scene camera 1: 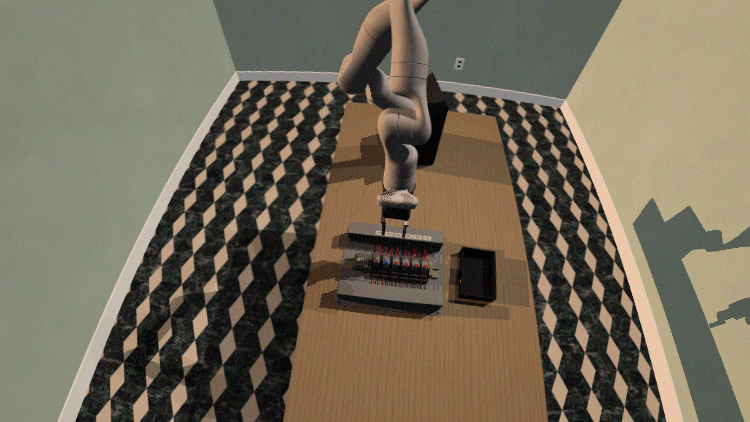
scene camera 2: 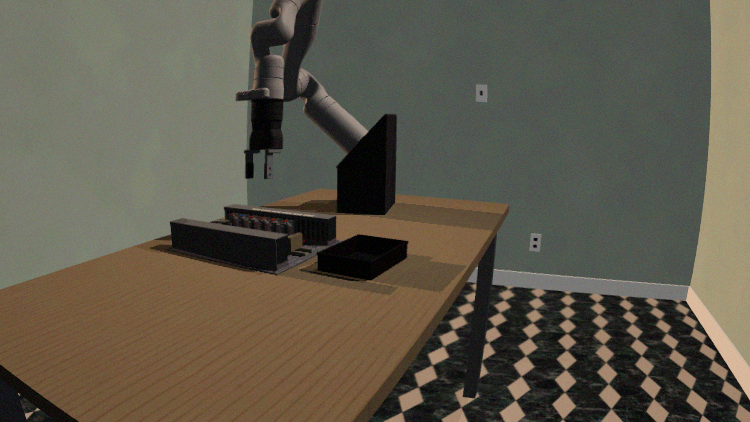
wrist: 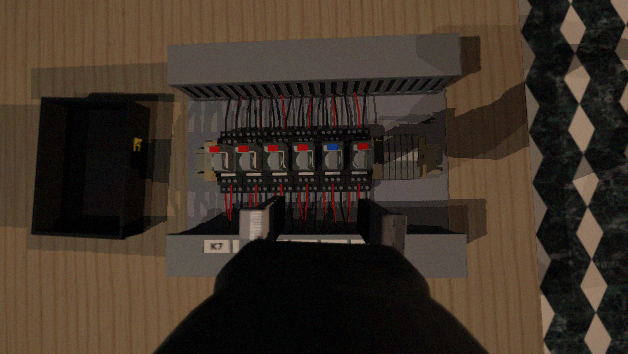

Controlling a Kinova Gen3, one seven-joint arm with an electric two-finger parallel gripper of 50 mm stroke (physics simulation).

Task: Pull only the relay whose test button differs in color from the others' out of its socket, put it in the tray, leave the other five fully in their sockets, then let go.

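Places are measured from the arm's base along level axes (x ahead, y left, z up), in centimetres.
Pixels of known places: gripper, between the fingertips: [scene camera 1: 393, 233] [scene camera 2: 258, 178] [wrist: 321, 212]; arm's base, origin of its link: [scene camera 2: 359, 144].
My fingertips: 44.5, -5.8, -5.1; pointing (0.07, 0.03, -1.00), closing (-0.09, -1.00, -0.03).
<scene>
For each thing: its top centre in the pictures, then the offset to it from my fingertips, as dx, dy, dz.
- relay with the blue test button, centre of its top: [wrist: 332, 155] [scene camera 2: 243, 214] [scene camera 1: 386, 259] +4.8, -1.2, -7.5
- left-hand neighbour, centre of its top: [wrist: 302, 155] [scene camera 2: 253, 215] [scene camera 1: 396, 260] +4.9, +1.8, -7.5
- black tray, centre of its top: [wrist: 80, 166] [scene camera 2: 364, 246] [scene camera 1: 479, 272] +5.5, +28.1, -10.9
The relay with the blue test button [scene camera 1: 387, 260] [wrist: 332, 159] stands in its socket, second from the right in the wrist view. The others have red buttons, such as its right-hand neighbour [wrist: 361, 157] and left-hand neighbour [wrist: 304, 160]; all six stand in one row. My gripper [scene camera 1: 393, 235] [scene camera 2: 259, 177] [wrist: 321, 212] is open and empty, fingers down, well above the panel. In the wrist view its fingertips are below the row, roughly in line with the blue-button relay. The black tray [scene camera 1: 476, 300] [scene camera 2: 343, 264] [wrist: 136, 195] stands beside the panel.
Grey slotted ducts [scene camera 1: 390, 299] [wrist: 310, 62] run along both sides of the relay row, the labelled one [wrist: 435, 255] partly under the gripper. Terminal blocks [wrist: 402, 157] adjoin the row's end. Red and black wires run to the sockets. A dark wedge-shaped stand [scene camera 2: 366, 175] is by the arm's base.
</scene>
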